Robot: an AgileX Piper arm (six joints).
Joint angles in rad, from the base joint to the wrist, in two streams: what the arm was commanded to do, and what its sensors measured. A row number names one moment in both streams.
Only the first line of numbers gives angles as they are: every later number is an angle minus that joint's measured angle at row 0.
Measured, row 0:
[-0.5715, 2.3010, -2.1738, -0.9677, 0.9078, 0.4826]
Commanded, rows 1 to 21:
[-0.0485, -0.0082, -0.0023, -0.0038, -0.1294, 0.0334]
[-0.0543, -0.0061, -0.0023, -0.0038, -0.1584, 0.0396]
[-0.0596, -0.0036, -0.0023, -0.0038, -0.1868, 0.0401]
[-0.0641, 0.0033, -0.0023, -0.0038, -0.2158, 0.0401]
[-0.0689, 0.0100, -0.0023, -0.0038, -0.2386, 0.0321]
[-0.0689, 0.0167, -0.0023, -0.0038, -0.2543, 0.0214]
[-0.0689, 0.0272, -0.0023, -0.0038, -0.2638, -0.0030]
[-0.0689, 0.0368, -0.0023, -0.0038, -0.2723, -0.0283]
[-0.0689, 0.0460, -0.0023, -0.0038, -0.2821, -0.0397]
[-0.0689, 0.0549, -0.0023, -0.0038, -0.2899, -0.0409]
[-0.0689, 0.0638, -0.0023, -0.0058, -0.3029, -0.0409]
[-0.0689, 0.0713, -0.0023, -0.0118, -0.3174, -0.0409]
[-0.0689, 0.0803, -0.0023, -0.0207, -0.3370, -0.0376]
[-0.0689, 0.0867, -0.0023, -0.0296, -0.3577, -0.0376]
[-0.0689, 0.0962, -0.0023, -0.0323, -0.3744, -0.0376]
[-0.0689, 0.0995, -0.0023, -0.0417, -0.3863, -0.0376]
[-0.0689, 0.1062, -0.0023, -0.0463, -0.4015, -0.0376]
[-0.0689, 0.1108, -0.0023, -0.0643, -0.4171, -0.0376]
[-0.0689, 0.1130, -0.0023, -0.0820, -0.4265, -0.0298]
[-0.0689, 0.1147, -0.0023, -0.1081, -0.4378, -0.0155]
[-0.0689, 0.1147, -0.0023, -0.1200, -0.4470, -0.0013]
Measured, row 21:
[-0.0672, 0.1089, 0.0000, -0.0424, -0.4016, -0.0312]
